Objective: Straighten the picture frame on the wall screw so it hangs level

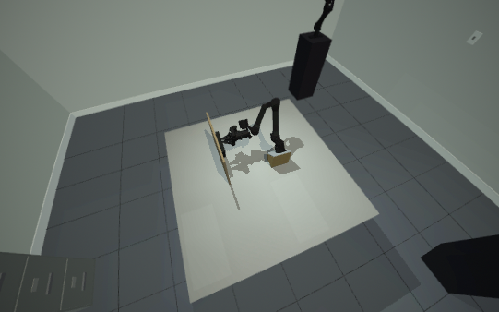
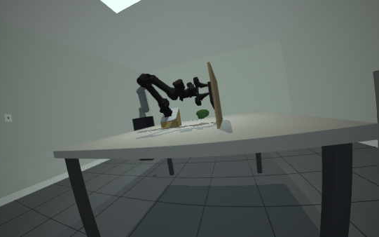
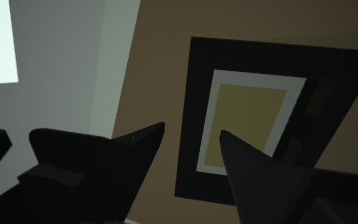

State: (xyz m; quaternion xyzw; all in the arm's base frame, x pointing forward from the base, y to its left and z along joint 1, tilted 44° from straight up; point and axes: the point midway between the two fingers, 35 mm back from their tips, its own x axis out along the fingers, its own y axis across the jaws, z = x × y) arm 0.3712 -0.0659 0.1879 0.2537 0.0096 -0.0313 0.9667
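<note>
Now: gripper tip 50 mm above the picture frame, 20 mm short of it and 10 mm to the left of it. Round my gripper tip: panel: 70 mm below, 30 mm ahead, 10 mm to the left.
</note>
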